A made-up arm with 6 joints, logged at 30 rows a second.
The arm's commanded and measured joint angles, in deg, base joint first. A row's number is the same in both.
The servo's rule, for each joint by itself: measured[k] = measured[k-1] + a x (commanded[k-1-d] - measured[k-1]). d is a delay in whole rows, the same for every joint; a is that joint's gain. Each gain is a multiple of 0.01, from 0.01 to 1. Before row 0 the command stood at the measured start. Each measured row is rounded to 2 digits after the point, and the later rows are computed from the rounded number. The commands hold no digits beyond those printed.
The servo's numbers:
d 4
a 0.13 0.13 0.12 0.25 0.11 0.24
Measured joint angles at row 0:
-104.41 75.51 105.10 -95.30 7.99 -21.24
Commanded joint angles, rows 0 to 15:
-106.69 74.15 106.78 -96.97 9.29 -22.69
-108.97 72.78 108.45 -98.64 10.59 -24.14
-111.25 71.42 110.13 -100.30 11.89 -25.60
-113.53 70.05 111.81 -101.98 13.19 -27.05
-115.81 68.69 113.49 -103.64 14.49 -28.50
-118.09 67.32 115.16 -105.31 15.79 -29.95
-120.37 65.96 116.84 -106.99 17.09 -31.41
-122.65 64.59 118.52 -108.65 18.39 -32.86
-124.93 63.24 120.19 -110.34 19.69 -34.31
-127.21 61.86 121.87 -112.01 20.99 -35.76
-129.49 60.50 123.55 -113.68 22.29 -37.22
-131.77 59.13 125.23 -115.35 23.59 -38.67
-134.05 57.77 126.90 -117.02 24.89 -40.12
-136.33 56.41 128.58 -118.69 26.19 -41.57
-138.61 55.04 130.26 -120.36 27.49 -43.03
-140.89 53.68 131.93 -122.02 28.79 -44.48
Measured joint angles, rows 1 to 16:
-104.41 75.51 105.10 -95.30 7.99 -21.24
-104.41 75.51 105.10 -95.30 7.99 -21.24
-104.41 75.51 105.10 -95.30 7.99 -21.24
-104.41 75.51 105.10 -95.30 7.99 -21.24
-104.71 75.33 105.30 -95.72 8.13 -21.59
-105.26 75.00 105.68 -96.45 8.40 -22.20
-106.04 74.53 106.21 -97.41 8.78 -23.02
-107.01 73.95 106.88 -98.55 9.27 -23.99
-108.15 73.27 107.67 -99.82 9.84 -25.07
-109.44 72.50 108.57 -101.19 10.49 -26.24
-110.86 71.65 109.56 -102.64 11.22 -27.48
-112.39 70.73 110.64 -104.14 12.01 -28.77
-114.02 69.76 111.79 -105.69 12.85 -30.10
-115.73 68.73 113.00 -107.27 13.75 -31.46
-117.52 67.66 114.27 -108.87 14.69 -32.84
-119.37 66.55 115.59 -110.49 15.67 -34.24

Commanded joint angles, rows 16 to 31:
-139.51 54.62 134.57 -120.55 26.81 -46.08
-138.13 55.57 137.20 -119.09 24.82 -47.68
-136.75 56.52 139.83 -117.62 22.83 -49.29
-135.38 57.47 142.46 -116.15 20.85 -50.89
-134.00 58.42 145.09 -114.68 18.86 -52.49
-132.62 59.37 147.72 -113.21 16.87 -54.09
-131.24 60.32 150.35 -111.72 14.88 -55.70
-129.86 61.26 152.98 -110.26 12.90 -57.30
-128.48 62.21 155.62 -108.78 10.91 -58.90
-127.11 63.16 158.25 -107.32 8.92 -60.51
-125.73 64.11 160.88 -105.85 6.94 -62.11
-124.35 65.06 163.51 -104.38 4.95 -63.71
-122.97 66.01 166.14 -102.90 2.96 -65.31
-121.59 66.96 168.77 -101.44 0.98 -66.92
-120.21 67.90 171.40 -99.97 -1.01 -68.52
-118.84 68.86 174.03 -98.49 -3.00 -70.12
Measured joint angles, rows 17 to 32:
-121.28 65.41 116.95 -112.12 16.68 -35.65
-123.24 64.24 118.35 -113.76 17.73 -37.07
-125.24 63.04 119.78 -115.41 18.80 -38.50
-127.27 61.82 121.24 -117.06 19.90 -39.94
-128.86 60.88 122.84 -117.93 20.66 -41.41
-130.07 60.19 124.56 -118.22 21.12 -42.91
-130.94 59.71 126.39 -118.07 21.31 -44.44
-131.52 59.42 128.32 -117.59 21.26 -45.99
-131.84 59.29 130.33 -116.86 21.00 -47.55
-131.94 59.30 132.42 -115.95 20.55 -49.12
-131.85 59.43 134.57 -114.89 19.93 -50.70
-131.59 59.67 136.78 -113.73 19.16 -52.28
-131.19 60.00 139.04 -112.49 18.25 -53.87
-130.66 60.41 141.35 -111.20 17.22 -55.46
-130.02 60.89 143.69 -109.86 16.09 -57.06
-129.28 61.43 146.07 -108.49 14.86 -58.66

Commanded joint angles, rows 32 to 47:
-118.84 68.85 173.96 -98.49 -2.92 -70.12
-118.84 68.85 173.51 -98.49 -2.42 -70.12
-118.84 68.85 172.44 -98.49 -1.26 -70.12
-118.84 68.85 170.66 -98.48 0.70 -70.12
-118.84 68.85 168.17 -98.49 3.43 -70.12
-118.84 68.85 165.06 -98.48 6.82 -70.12
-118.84 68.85 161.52 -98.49 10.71 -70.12
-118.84 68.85 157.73 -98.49 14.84 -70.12
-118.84 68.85 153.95 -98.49 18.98 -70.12
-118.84 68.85 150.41 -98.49 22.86 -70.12
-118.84 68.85 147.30 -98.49 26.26 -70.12
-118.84 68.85 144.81 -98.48 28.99 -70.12
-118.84 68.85 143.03 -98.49 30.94 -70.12
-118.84 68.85 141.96 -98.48 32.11 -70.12
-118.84 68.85 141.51 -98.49 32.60 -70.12
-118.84 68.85 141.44 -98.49 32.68 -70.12
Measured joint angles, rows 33 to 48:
-128.46 62.03 148.48 -107.09 13.55 -60.26
-127.57 62.67 150.91 -105.68 12.17 -61.86
-126.61 63.35 153.37 -104.25 10.72 -63.46
-125.60 64.07 155.85 -102.81 9.21 -65.06
-124.72 64.69 158.02 -101.73 7.88 -66.27
-123.96 65.23 159.88 -100.92 6.75 -67.19
-123.29 65.70 161.39 -100.31 5.87 -67.89
-122.71 66.11 162.50 -99.85 5.30 -68.43
-122.21 66.47 163.18 -99.51 5.09 -68.84
-121.77 66.78 163.41 -99.25 5.28 -69.15
-121.39 67.05 163.18 -99.06 5.88 -69.38
-121.06 67.28 162.53 -98.92 6.87 -69.56
-120.77 67.48 161.50 -98.81 8.20 -69.69
-120.52 67.66 160.17 -98.73 9.81 -69.79
-120.30 67.81 158.63 -98.67 11.62 -69.87
-120.11 67.95 156.97 -98.62 13.53 -69.93

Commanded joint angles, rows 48 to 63:
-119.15 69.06 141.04 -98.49 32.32 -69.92
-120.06 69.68 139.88 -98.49 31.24 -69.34
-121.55 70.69 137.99 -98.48 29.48 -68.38
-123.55 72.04 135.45 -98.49 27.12 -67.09
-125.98 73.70 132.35 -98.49 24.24 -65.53
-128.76 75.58 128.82 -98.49 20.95 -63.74
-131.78 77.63 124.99 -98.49 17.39 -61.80
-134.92 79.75 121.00 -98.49 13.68 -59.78
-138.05 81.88 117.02 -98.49 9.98 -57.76
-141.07 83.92 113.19 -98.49 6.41 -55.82
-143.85 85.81 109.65 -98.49 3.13 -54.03
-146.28 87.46 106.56 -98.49 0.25 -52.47
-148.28 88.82 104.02 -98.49 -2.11 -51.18
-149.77 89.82 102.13 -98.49 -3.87 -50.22
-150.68 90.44 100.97 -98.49 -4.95 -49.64
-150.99 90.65 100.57 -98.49 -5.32 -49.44
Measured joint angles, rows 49 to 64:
-119.94 68.07 155.30 -98.59 15.45 -69.98
-119.80 68.17 153.70 -98.56 17.28 -70.01
-119.68 68.26 152.24 -98.54 18.97 -70.04
-119.57 68.34 150.94 -98.53 20.48 -70.06
-119.52 68.43 149.75 -98.52 21.78 -70.03
-119.59 68.59 148.57 -98.51 22.82 -69.86
-119.84 68.86 147.30 -98.50 23.55 -69.50
-120.32 69.27 145.88 -98.50 23.94 -68.92
-121.06 69.85 144.26 -98.50 23.97 -68.11
-122.06 70.59 142.41 -98.50 23.64 -67.06
-123.32 71.51 140.32 -98.50 22.95 -65.80
-124.83 72.58 138.00 -98.50 21.93 -64.36
-126.55 73.79 135.48 -98.50 20.62 -62.78
-128.44 75.11 132.81 -98.50 19.06 -61.11
-130.44 76.50 130.03 -98.50 17.31 -59.41
-132.50 77.92 127.21 -98.50 15.43 -57.74

